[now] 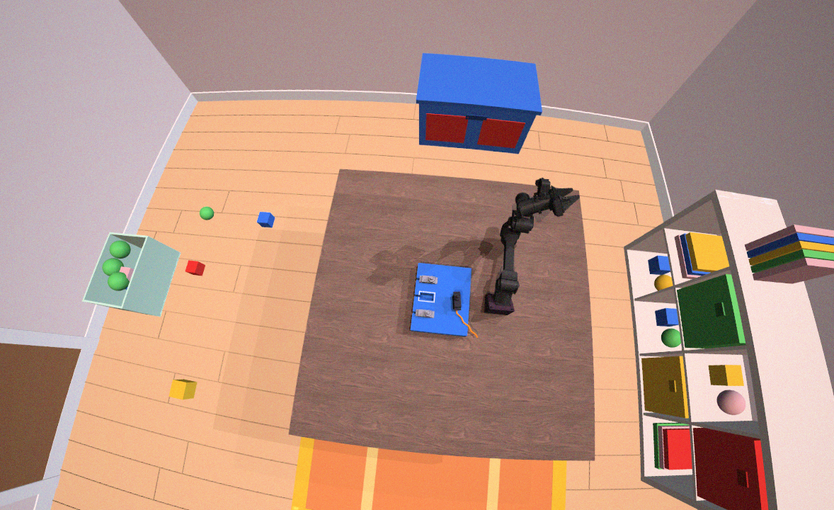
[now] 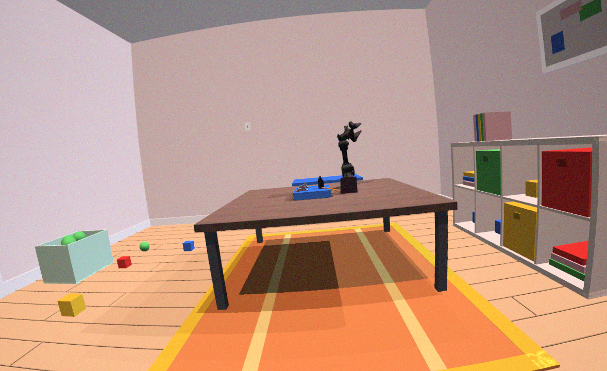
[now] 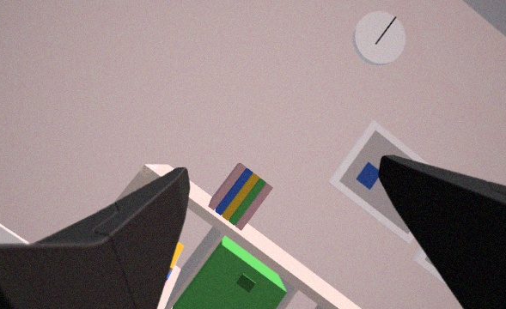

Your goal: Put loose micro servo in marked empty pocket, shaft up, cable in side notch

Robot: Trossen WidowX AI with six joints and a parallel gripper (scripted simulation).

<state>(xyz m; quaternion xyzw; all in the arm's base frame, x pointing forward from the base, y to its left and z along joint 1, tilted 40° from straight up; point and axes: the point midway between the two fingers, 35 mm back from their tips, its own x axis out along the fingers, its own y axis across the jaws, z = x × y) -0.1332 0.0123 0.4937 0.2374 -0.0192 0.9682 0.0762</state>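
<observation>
My gripper tip is now 400 mm short of the blue deck, 320 mm to the right of it and 440 mm above it.
</observation>
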